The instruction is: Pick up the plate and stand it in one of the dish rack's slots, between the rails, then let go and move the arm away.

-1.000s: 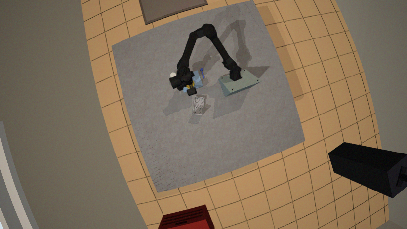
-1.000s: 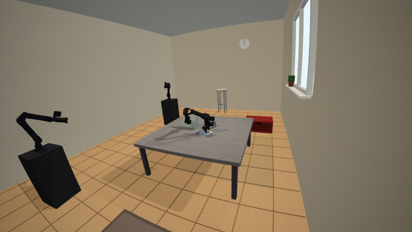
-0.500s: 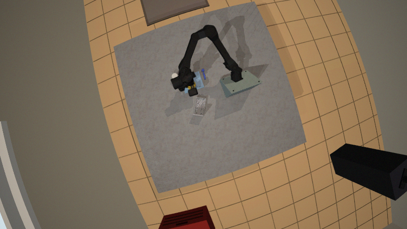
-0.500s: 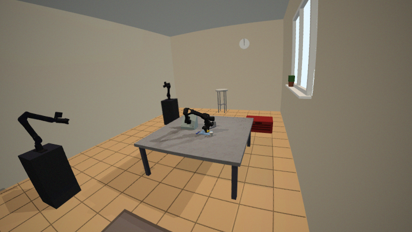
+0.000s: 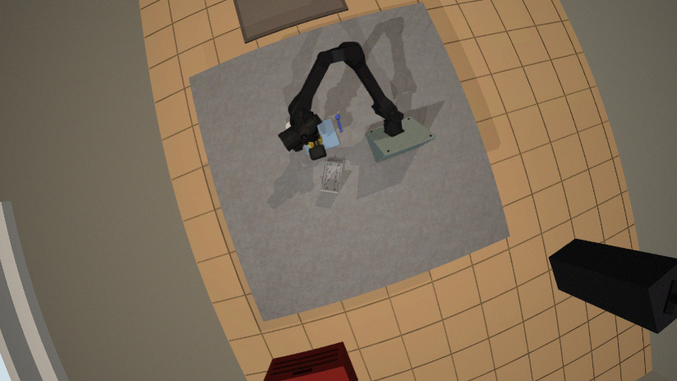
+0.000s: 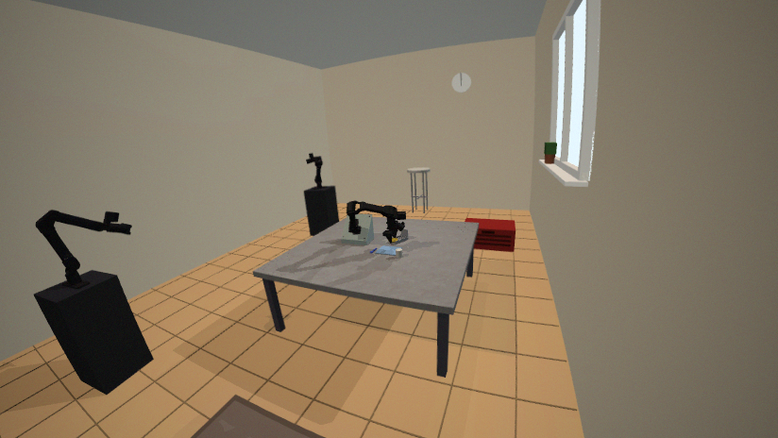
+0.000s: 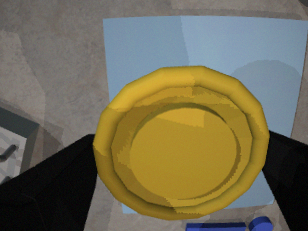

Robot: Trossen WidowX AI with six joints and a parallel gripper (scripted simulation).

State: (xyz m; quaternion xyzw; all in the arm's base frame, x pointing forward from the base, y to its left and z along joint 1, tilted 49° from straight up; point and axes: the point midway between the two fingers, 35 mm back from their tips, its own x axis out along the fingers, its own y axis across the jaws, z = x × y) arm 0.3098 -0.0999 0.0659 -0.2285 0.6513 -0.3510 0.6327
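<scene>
The wire dish rack lies 17 cm to the left of my gripper tip and 4 cm below it. Round my gripper tip: mat (6 cm below, 3 cm behind, 2 cm to the right); white cup (11 cm to the right, 7 cm ahead, 4 cm below); yellow plate (1 cm above).
</scene>
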